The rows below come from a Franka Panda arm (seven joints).
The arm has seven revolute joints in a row. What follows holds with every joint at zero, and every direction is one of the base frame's.
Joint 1 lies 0.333 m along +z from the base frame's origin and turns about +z.
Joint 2 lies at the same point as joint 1 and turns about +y.
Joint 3 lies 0.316 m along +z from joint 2 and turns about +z.
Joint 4 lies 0.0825 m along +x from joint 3 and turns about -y.
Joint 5 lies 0.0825 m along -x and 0.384 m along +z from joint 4 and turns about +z.
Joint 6 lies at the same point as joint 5 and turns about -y.
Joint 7 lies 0.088 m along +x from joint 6 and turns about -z.
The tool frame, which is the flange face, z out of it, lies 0.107 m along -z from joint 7; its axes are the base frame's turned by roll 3.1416, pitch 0 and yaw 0 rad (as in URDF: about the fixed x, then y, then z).
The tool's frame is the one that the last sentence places.
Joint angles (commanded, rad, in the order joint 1, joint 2, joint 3, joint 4, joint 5, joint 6, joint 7), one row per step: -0.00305, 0.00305, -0.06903, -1.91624, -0.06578, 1.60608, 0.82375; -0.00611, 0.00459, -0.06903, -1.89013, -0.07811, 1.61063, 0.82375; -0.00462, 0.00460, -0.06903, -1.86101, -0.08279, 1.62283, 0.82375; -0.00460, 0.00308, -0.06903, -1.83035, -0.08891, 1.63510, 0.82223; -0.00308, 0.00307, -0.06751, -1.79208, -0.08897, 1.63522, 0.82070; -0.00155, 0.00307, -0.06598, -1.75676, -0.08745, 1.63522, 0.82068; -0.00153, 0.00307, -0.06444, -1.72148, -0.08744, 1.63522, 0.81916; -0.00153, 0.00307, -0.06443, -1.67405, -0.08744, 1.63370, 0.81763; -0.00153, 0.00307, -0.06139, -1.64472, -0.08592, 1.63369, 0.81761
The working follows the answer.
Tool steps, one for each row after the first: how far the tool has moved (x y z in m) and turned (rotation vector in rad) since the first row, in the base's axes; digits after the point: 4 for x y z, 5 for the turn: 0.0052, -0.0032, 0.0111, -0.01375, -0.02818, 0.00132; 0.0116, -0.0033, 0.0248, -0.02094, -0.06904, 0.00501; 0.0174, -0.0042, 0.0404, -0.02930, -0.11284, 0.00904; 0.0226, -0.0030, 0.0580, -0.03176, -0.15107, 0.01320; 0.0268, -0.0014, 0.0744, -0.03274, -0.18644, 0.01548; 0.0304, -0.0008, 0.0910, -0.03490, -0.22155, 0.01818; 0.0340, -0.0010, 0.1132, -0.03811, -0.26724, 0.01912; 0.0360, 0.0007, 0.1271, -0.03839, -0.29664, 0.02153
Tool pose at each row, in the base's axes (x y z in m, rotation vector in rad; rounded; the steps above come from the unrounded poses): 0.5215, -0.0445, 0.4665, 2.65807, -1.25650, -0.39641; 0.5267, -0.0477, 0.4775, 2.66195, -1.26078, -0.35005; 0.5331, -0.0478, 0.4913, 2.67824, -1.26584, -0.29146; 0.5389, -0.0487, 0.5069, 2.69406, -1.27050, -0.22766; 0.5441, -0.0474, 0.5245, 2.71147, -1.27395, -0.17476; 0.5484, -0.0459, 0.5409, 2.72720, -1.27915, -0.12646; 0.5520, -0.0453, 0.5574, 2.74129, -1.28319, -0.07722; 0.5556, -0.0455, 0.5797, 2.75690, -1.29150, -0.01264; 0.5575, -0.0438, 0.5936, 2.76886, -1.29427, 0.02838

